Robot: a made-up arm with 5 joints.
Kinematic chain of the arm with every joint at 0, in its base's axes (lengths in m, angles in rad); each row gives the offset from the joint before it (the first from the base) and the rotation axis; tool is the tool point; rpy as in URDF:
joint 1: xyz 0 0 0.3 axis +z
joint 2: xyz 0 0 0 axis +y
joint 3: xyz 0.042 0 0.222 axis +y
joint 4: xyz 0.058 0 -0.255 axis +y
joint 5: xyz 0.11 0 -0.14 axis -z
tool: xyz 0 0 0 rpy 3.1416 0 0
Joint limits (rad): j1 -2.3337..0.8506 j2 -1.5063..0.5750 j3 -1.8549..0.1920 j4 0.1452..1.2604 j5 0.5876..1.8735
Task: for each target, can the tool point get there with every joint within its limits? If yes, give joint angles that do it. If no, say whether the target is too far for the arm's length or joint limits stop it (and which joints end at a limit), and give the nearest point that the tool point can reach.
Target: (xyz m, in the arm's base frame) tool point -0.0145 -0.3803 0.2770
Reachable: yes | joints -1.6088 -0.1078 -0.6548 0.4808 1.7188
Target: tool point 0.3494 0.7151 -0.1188
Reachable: no: too far | nearest point 0.3129 0.3566 0.1605 | short by 0.456 m
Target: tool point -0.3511 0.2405 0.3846
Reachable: no: joint limits stop it (at a limit: joint 2, joint 3, joint 4) | nearest point -0.1265 0.0867 0.2026 | short by 0.327 m
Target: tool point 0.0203 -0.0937 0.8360
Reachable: yes | joints -1.3577 -0.9019 -1.4015 0.3788 0.9222
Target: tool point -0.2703 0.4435 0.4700
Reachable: no: joint limits stop it (at a limit: joint 2, joint 3, joint 4) | nearest point -0.2348 0.3852 0.7239 | short by 0.263 m
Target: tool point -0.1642 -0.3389 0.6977
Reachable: yes | joints -2.0221 -0.3075 -1.4207 0.3817 0.8170
